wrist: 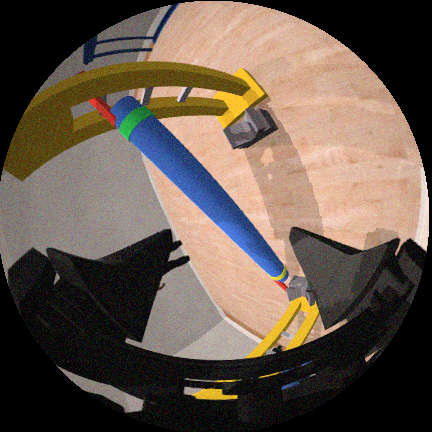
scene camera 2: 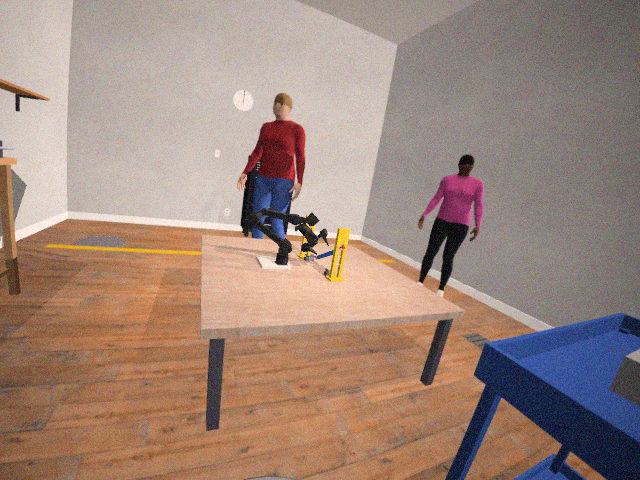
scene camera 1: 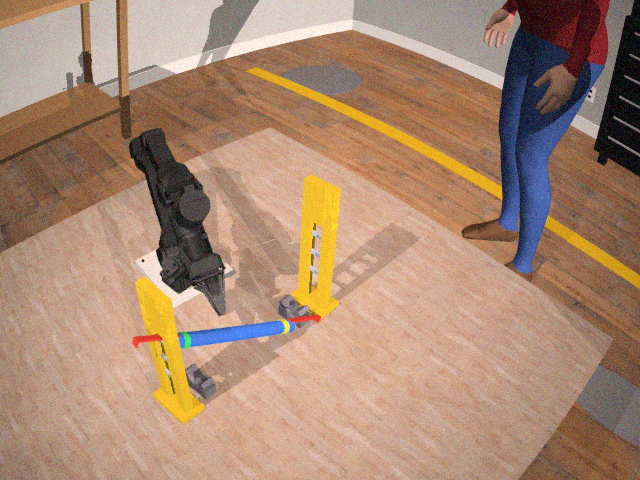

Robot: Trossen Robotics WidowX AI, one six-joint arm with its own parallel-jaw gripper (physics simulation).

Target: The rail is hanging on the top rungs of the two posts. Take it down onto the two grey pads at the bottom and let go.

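Where they show: gripper, fingertip midpoint: (wrist: 233, 234) (scene camera 2: 322, 250) (scene camera 1: 222, 314); arm's base, link origin: (scene camera 2: 281, 263) (scene camera 1: 179, 280).
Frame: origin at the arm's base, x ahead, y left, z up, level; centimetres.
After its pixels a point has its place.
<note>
The rail (scene camera 1: 235, 333) @[x 26.7, y -8.9, z 9.7 cm] (scene camera 2: 324, 254) @[x 24.6, y -7.8, z 8.3 cm] (wrist: 200, 192) @[x 24.1, y -11.7, z 11.2 cm], a blue tube with red hooked ends, slopes. Its green-banded end is high, its red end crossing the left post (scene camera 1: 178, 356) @[x 27.4, y -23.3, z 15.6 cm] (scene camera 2: 337, 266) @[x 25.2, y -23.2, z 6.0 cm] (wrist: 165, 74) @[x 21.0, y -22.4, z 11.0 cm] at top-rung level. Its yellow-banded end is low, by the grey pad (scene camera 1: 290, 305) @[x 23.9, y 10.2, z 1.3 cm] (wrist: 300, 289) @[x 25.2, y 9.7, z 0.8 cm] at the foot of the right post (scene camera 1: 328, 242) @[x 28.2, y 15.4, z 17.0 cm] (wrist: 277, 327) @[x 27.6, y 15.4, z 7.0 cm]; whether it rests on that pad is unclear. The other grey pad (scene camera 1: 200, 381) @[x 24.9, y -17.7, z 1.2 cm] (wrist: 247, 127) @[x 23.9, y -17.4, z 0.7 cm] is bare. My gripper (scene camera 1: 220, 311) @[x 22.7, y -8.1, z 11.1 cm] (scene camera 2: 321, 248) @[x 22.7, y -8.1, z 11.1 cm] (wrist: 233, 234) @[x 22.7, y -8.1, z 11.1 cm] is open and empty, above and behind the rail.
The arm's white base plate (scene camera 1: 149, 266) @[x -8.8, y -2.3, z 0.2 cm] (scene camera 2: 266, 263) @[x -9.4, y -0.1, z 0.2 cm] stands behind the left post on the wooden table (scene camera 1: 387, 361) @[x 47.0, y 12.7, z -1.8 cm] (scene camera 2: 248, 299) @[x -31.4, y -39.5, z -1.7 cm]. A person in red (scene camera 1: 537, 129) (scene camera 2: 281, 155) stands beyond the table. A blue cart (scene camera 2: 558, 356) stands at the lower right of the second scene view.
</note>
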